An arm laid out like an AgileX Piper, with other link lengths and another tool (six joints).
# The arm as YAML. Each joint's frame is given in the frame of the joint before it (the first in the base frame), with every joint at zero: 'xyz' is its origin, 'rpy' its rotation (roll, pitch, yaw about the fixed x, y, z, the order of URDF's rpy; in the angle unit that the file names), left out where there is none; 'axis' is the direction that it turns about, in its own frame. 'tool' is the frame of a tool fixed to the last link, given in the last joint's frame.
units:
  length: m
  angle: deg
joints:
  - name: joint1
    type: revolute
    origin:
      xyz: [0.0, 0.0, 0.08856]
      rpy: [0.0, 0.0, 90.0]
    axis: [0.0, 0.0, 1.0]
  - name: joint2
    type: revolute
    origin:
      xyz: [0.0, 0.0, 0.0]
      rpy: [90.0, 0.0, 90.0]
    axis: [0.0, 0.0, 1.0]
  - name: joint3
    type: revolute
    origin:
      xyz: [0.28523, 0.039, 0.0]
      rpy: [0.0, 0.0, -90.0]
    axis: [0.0, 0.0, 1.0]
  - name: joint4
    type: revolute
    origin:
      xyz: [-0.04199, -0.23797, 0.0]
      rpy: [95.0, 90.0, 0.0]
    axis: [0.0, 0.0, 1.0]
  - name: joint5
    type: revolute
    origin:
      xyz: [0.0, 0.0, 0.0]
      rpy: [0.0, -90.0, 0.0]
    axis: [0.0, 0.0, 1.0]
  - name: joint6
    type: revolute
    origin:
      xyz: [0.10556, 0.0, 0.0]
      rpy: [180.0, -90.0, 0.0]
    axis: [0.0, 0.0, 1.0]
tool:
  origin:
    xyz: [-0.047, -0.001, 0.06]
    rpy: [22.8, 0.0, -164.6]
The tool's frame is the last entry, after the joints.
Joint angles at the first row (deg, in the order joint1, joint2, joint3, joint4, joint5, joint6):
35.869 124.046 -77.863 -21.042 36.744 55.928
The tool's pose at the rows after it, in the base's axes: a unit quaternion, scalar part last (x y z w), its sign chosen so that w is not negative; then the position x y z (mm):
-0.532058 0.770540 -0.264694 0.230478 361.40 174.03 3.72
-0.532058 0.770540 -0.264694 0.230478 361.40 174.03 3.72
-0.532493 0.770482 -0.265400 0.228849 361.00 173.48 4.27
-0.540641 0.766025 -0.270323 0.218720 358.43 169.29 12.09
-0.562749 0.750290 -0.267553 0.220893 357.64 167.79 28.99
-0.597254 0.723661 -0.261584 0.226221 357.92 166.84 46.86
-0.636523 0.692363 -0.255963 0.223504 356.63 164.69 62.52
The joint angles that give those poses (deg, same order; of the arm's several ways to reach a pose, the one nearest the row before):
35.869 124.045 -77.862 -21.042 36.744 55.928
35.869 124.045 -77.862 -21.042 36.744 55.928
35.869 123.975 -77.864 -21.042 37.017 55.877
35.868 122.927 -77.863 -20.874 39.326 54.518
35.868 120.467 -77.862 -19.479 41.468 49.785
35.816 117.849 -77.864 -17.779 43.445 42.889
35.815 115.589 -77.923 -16.318 46.157 35.621

